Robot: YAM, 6 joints.
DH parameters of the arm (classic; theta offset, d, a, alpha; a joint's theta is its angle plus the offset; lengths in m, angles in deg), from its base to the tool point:
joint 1: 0 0.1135 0.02 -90
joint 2: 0 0 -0.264 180
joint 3: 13.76 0 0.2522 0
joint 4: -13.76 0 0.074 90
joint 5: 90 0 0 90
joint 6: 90 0.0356 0 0
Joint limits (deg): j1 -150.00..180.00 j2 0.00..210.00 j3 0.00..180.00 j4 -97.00..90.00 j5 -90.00..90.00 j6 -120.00..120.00
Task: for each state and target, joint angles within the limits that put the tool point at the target. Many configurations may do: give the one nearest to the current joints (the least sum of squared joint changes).
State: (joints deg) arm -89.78 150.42 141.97 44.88 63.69 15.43
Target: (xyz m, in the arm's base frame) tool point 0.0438 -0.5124 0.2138
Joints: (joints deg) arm -81.26 133.34 95.47 45.75 76.18 15.43
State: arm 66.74 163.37 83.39 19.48 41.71 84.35
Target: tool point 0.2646 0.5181 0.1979
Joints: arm 65.11 144.72 116.22 26.29 38.12 84.35
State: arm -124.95 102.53 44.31 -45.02 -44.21 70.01
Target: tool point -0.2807 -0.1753 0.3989
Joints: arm -150.00 83.94 86.46 -28.88 -18.79 70.01
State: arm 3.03 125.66 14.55 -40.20 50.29 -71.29
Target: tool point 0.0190 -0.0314 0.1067
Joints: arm 0.08 124.68 6.49 -74.77 61.98 -71.29
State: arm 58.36 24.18 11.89 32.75 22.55 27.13
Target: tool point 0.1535 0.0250 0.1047
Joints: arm 15.06 60.15 1.50 24.29 26.26 27.13
